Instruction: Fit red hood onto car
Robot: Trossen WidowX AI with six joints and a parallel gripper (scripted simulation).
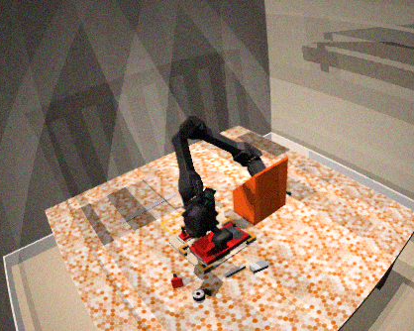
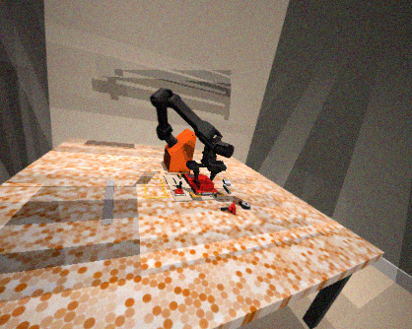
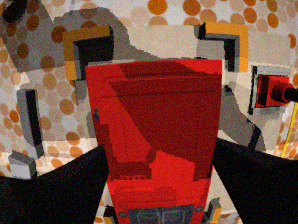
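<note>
Right now the red hood is 10 mm above my gripper tip. Round my gripper tip: grey engine block (20 mm below); then dark wheel (140 mm ahead, 170 mm to the left, 30 mm below); then white strip (100 mm ahead, 380 mm to the right, 40 mm below).
</note>
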